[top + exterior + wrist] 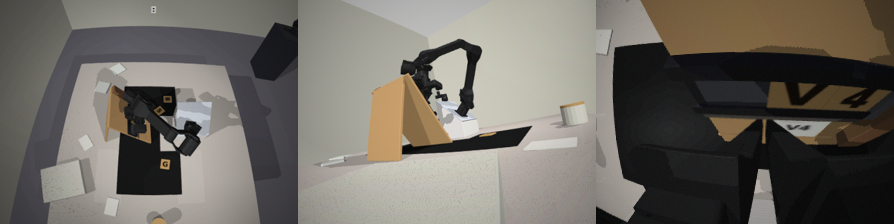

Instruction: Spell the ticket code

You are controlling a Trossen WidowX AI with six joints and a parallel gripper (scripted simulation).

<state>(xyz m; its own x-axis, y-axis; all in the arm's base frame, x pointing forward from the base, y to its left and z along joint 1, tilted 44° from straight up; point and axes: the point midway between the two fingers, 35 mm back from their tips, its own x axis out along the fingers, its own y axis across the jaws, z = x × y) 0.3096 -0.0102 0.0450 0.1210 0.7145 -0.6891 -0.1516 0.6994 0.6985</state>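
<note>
The v tile lies 3 cm ahead of my gripper tip, 3 cm to the right of it and 2 cm below it. The rest, counted from my gripper tip: black mat: 11 cm behind, 1 cm to the right, 18 cm below; then white ticket: 2 cm behind, 6 cm to the right, 10 cm below; then tile marked 4: 4 cm ahead, 8 cm to the right, 2 cm below.
</note>
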